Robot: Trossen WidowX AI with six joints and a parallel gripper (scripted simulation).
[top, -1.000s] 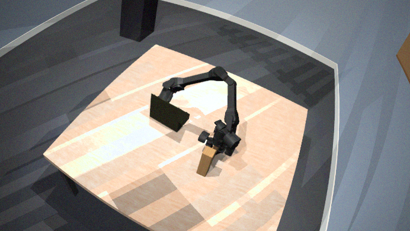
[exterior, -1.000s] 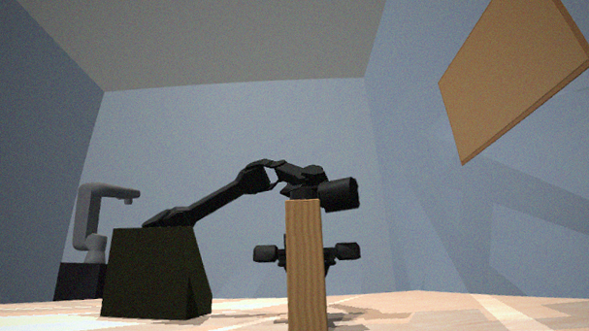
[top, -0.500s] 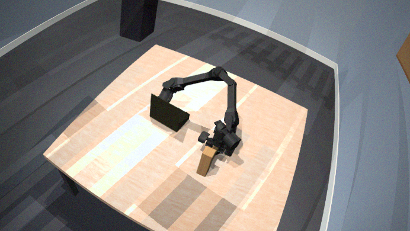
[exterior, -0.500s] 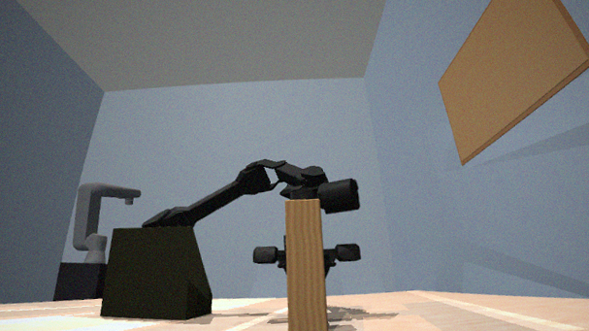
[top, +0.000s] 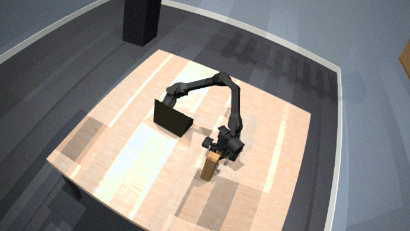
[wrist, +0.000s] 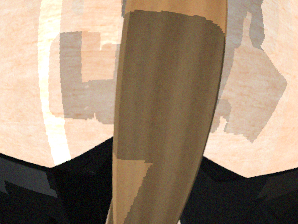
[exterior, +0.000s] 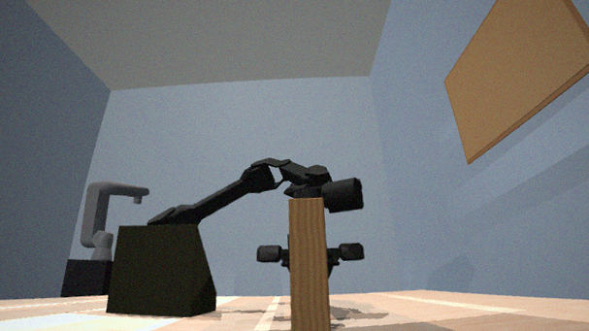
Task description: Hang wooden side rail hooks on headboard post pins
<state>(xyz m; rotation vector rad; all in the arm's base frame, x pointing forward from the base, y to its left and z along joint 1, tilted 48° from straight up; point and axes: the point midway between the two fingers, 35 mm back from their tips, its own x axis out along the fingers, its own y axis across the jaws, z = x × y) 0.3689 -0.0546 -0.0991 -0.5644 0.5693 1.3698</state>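
Now: the wooden headboard post 1 cm behind my gripper tip, 11 cm to the right of it and 5 cm above it.
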